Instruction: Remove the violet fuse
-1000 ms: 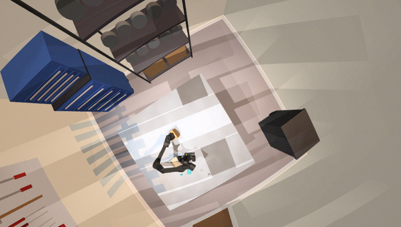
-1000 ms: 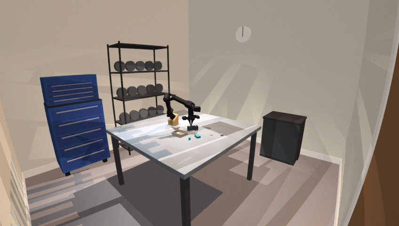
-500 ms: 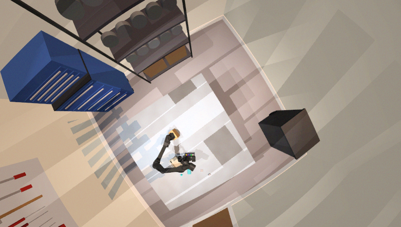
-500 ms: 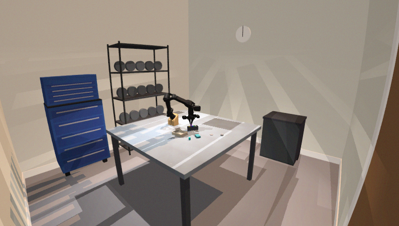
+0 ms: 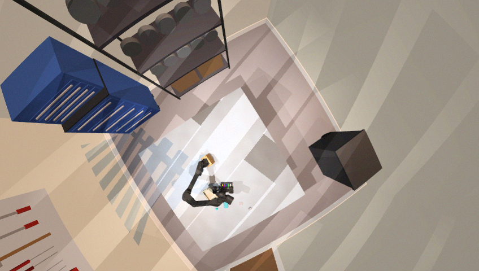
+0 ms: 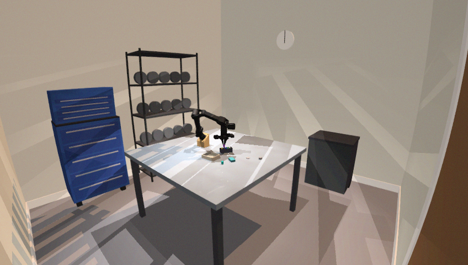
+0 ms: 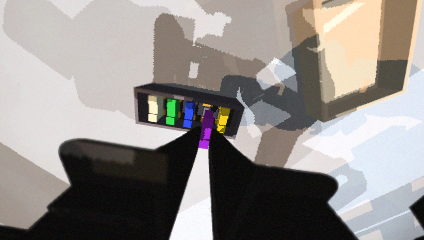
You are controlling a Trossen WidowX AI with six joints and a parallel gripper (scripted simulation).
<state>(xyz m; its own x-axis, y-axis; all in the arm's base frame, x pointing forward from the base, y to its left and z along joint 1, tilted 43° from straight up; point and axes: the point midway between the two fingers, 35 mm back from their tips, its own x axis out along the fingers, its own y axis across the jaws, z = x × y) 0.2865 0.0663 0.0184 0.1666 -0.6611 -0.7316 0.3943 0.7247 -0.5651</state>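
My gripper tip is now 3 cm short of the shallow tan tray, 18 cm to the left of it and 7 cm above it. The rest, counted from my gripper tip: teal block: 20 cm ahead, 8 cm to the right, 6 cm below.
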